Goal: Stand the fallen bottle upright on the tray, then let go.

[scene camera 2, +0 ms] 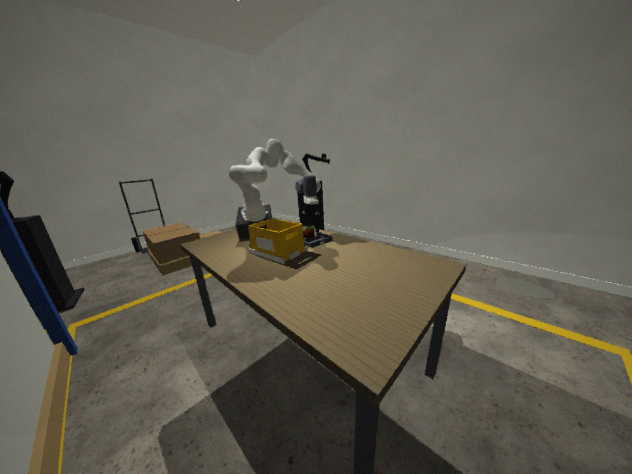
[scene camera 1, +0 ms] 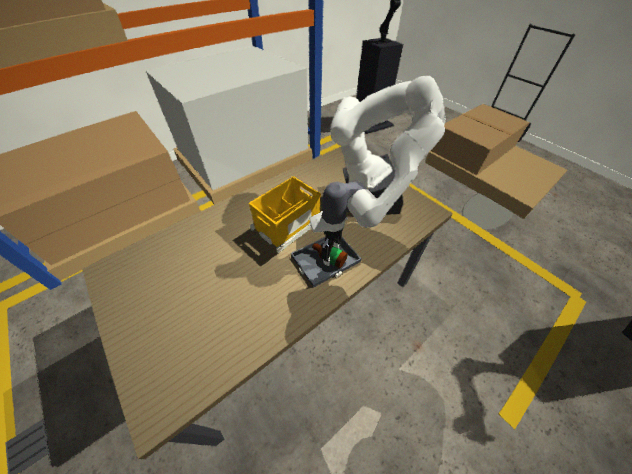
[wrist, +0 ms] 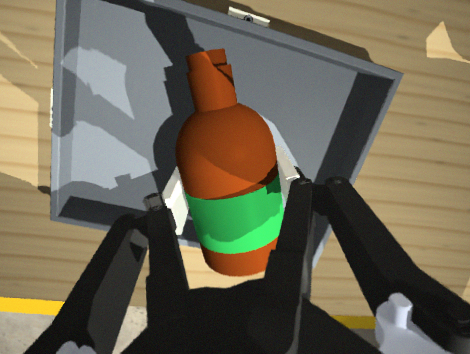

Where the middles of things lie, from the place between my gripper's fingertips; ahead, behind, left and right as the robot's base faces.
Labels:
Right now the brown bottle [wrist: 225, 152] is 10 mm to the right of my hand and 20 mm above it.

